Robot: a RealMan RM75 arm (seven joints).
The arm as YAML. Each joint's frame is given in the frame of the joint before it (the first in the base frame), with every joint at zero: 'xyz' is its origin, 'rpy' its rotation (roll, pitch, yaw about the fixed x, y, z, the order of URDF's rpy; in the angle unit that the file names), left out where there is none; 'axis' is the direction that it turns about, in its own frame. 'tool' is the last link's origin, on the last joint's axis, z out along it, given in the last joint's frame.
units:
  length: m
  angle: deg
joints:
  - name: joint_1
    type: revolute
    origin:
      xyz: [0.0, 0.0, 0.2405]
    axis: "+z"
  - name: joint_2
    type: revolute
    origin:
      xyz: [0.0, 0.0, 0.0]
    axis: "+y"
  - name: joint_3
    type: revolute
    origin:
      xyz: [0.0, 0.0, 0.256]
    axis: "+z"
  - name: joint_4
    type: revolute
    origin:
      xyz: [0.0, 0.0, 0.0]
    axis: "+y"
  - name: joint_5
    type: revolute
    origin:
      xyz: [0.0, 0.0, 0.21]
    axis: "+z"
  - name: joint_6
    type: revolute
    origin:
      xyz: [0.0, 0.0, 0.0]
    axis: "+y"
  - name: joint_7
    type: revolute
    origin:
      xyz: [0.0, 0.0, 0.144]
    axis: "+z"
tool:
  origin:
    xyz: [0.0, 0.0, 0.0]
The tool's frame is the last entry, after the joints.
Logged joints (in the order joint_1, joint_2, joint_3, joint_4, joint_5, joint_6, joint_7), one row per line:
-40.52, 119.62, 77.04, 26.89, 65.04, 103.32, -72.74
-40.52, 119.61, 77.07, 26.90, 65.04, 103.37, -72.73
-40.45, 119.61, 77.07, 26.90, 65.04, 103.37, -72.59
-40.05, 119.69, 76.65, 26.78, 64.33, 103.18, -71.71
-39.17, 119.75, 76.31, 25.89, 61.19, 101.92, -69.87
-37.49, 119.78, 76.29, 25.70, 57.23, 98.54, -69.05
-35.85, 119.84, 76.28, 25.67, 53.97, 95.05, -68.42
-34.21, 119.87, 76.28, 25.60, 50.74, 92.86, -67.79
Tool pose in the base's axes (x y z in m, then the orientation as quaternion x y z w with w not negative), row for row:
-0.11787, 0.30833, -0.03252, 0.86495, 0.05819, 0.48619, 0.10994
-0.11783, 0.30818, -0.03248, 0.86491, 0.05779, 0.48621, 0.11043
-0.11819, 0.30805, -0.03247, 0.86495, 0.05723, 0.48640, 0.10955
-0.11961, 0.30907, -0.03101, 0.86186, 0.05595, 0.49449, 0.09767
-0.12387, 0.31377, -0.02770, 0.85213, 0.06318, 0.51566, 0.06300
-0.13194, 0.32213, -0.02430, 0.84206, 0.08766, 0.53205, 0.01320
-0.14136, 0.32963, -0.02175, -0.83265, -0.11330, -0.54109, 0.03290
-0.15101, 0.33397, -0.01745, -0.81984, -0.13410, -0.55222, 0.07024
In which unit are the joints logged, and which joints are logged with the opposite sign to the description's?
The joints are logged in degrees. Opposite sign: joint_2.
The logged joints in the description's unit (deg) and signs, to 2 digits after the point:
-40.52, -119.62, 77.04, 26.89, 65.04, 103.32, -72.74
-40.52, -119.61, 77.07, 26.90, 65.04, 103.37, -72.73
-40.45, -119.61, 77.07, 26.90, 65.04, 103.37, -72.59
-40.05, -119.69, 76.65, 26.78, 64.33, 103.18, -71.71
-39.17, -119.75, 76.31, 25.89, 61.19, 101.92, -69.87
-37.49, -119.78, 76.29, 25.70, 57.23, 98.54, -69.05
-35.85, -119.84, 76.28, 25.67, 53.97, 95.05, -68.42
-34.21, -119.87, 76.28, 25.60, 50.74, 92.86, -67.79

